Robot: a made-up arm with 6 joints. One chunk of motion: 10 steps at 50 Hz.
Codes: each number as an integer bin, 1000 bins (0 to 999) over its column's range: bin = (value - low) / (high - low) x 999, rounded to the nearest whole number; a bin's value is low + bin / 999 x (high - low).
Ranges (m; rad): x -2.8..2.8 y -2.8..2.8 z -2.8..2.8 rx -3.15..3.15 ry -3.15..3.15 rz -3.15..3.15
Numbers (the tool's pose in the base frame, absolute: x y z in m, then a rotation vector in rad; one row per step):
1: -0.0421 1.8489 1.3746 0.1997 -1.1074 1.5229
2: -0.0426 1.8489 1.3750 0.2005 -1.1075 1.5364
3: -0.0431 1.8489 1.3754 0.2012 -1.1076 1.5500
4: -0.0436 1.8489 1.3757 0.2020 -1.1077 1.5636
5: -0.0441 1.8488 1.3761 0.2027 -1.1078 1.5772
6: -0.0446 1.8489 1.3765 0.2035 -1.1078 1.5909
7: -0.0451 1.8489 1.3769 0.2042 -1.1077 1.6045
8: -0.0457 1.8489 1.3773 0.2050 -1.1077 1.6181
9: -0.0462 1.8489 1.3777 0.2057 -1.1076 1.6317
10: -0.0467 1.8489 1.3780 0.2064 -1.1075 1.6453
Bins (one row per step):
1: 492 829 745 531 324 741
2: 492 829 745 531 324 743
3: 492 829 745 531 324 745
4: 492 829 745 532 324 747
5: 492 829 745 532 324 750
6: 492 829 745 532 324 752
7: 491 829 745 532 324 754
8: 491 829 745 532 324 756
9: 491 829 745 532 324 758
10: 491 829 745 532 324 760

